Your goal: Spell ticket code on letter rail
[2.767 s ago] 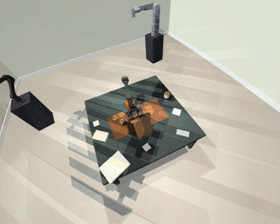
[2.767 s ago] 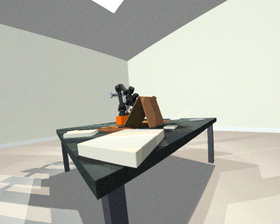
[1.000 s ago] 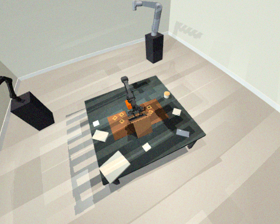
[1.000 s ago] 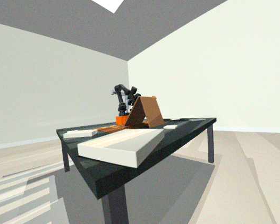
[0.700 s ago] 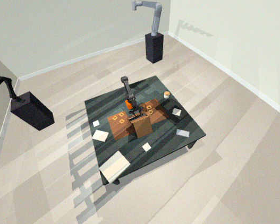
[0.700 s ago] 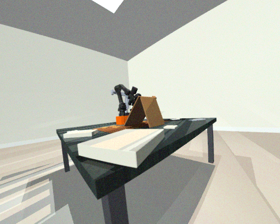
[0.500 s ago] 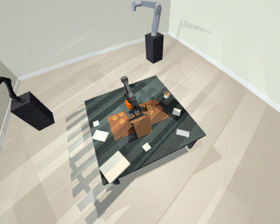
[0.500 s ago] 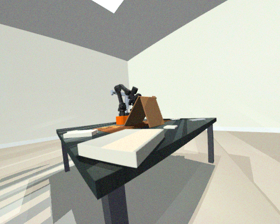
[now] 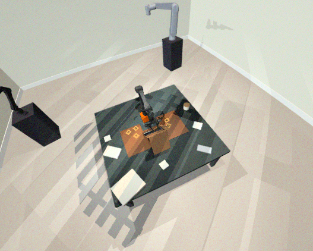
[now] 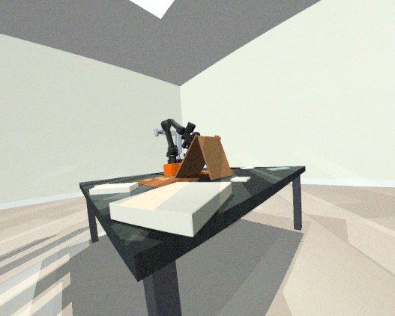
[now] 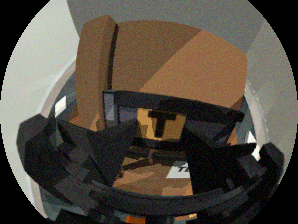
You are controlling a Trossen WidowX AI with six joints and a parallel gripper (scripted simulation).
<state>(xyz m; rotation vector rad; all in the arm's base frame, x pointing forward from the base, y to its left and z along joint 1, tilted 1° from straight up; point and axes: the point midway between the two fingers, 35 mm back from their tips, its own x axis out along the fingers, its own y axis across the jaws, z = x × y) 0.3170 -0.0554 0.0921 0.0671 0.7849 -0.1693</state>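
Now: the white ticket 80 mm behind my gripper tip, 70 mm to the right of it and 70 mm below it. Round my gripper tip: yellow letter tile: 220 mm to the left, 160 mm below, 70 mm behind; flat white slab: 520 mm to the right, 160 mm below, 140 mm behind; mat: 170 mm below, 140 mm behind, 20 mm to the left.
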